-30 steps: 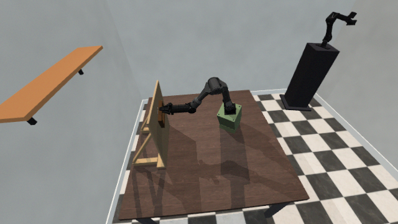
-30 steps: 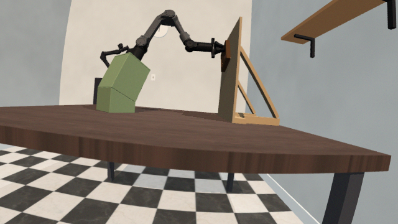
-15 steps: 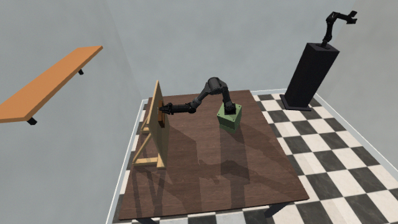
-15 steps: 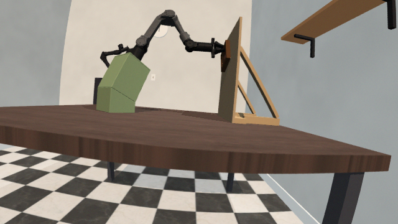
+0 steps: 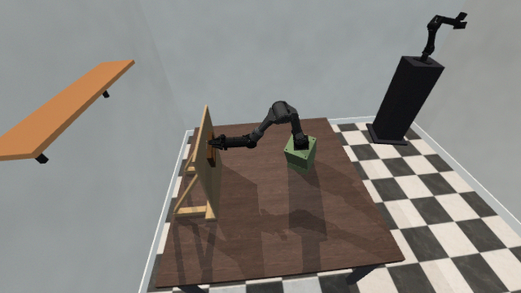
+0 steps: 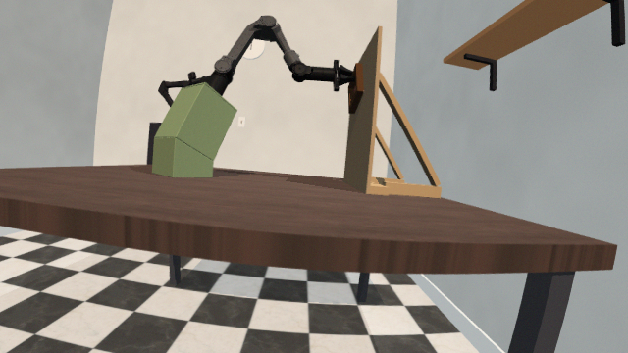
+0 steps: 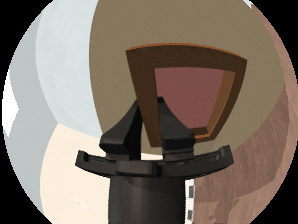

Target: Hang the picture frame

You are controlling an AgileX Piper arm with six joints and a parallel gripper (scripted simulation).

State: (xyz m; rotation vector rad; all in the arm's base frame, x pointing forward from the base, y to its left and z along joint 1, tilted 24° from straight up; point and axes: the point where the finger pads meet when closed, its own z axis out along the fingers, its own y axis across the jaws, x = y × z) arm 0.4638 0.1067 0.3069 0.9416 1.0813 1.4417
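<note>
The brown picture frame is 60 mm below my hand, 10 mm to the right of it and 10 mm ahead of it.
</note>
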